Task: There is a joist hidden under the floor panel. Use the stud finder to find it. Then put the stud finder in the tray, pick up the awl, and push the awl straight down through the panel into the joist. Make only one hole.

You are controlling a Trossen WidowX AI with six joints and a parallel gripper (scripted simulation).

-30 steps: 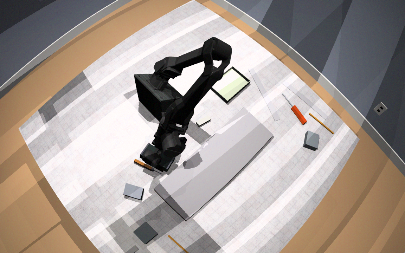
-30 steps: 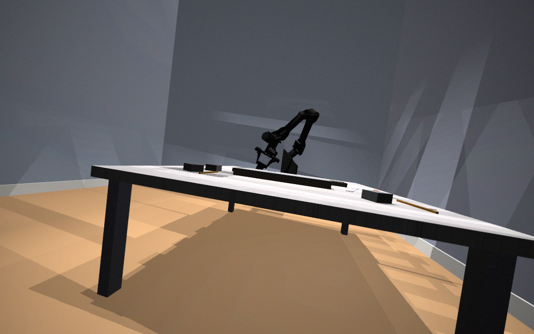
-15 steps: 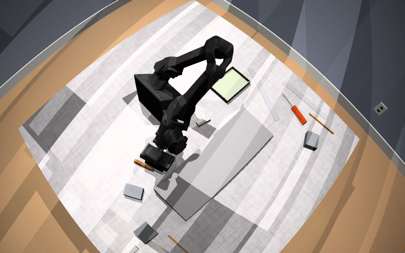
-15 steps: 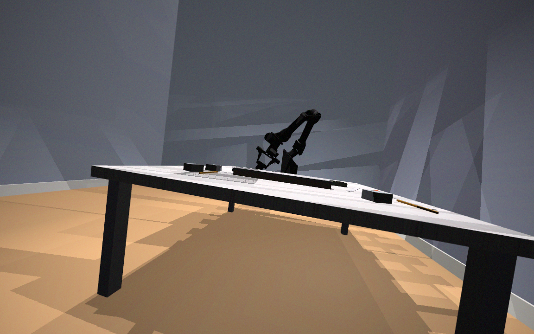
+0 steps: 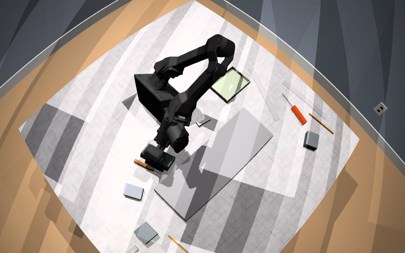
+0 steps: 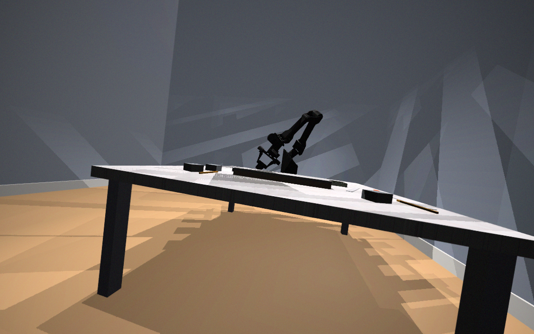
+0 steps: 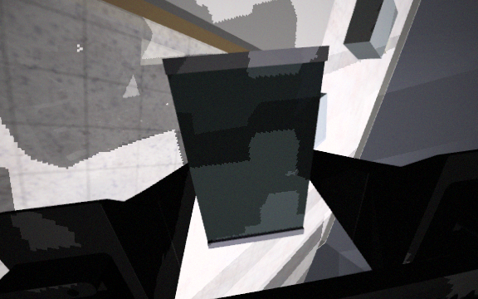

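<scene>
The awl lies 6 cm below my gripper tip and 4 cm to the right of it. The rest, counted from my gripper tip: stud finder (2 cm to the right, 2 cm below, 1 cm behind); then pale green tray (48 cm to the left, 9 cm behind, 5 cm below).
</scene>
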